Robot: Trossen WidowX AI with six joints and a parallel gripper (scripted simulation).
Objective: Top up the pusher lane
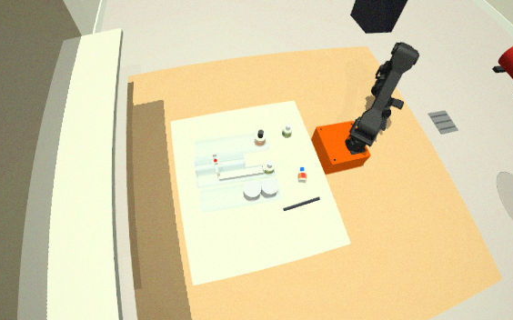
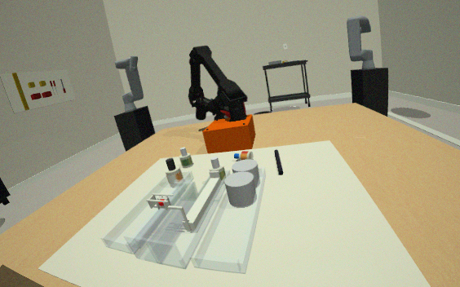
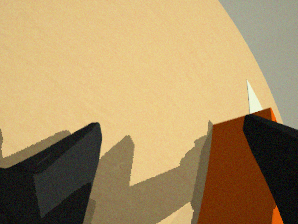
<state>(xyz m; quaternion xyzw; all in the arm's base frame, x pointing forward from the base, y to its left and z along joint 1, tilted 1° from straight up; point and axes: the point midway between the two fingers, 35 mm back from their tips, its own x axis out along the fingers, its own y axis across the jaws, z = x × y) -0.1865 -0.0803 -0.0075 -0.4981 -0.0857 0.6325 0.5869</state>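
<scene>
The pusher plate lies 610 mm ahead of my gripper tip, 10 mm to the right of it and 10 mm below it. From my gripper tip the other things lie so: black bar 430 mm ahead, 180 mm to the left, 50 mm below.
</scene>
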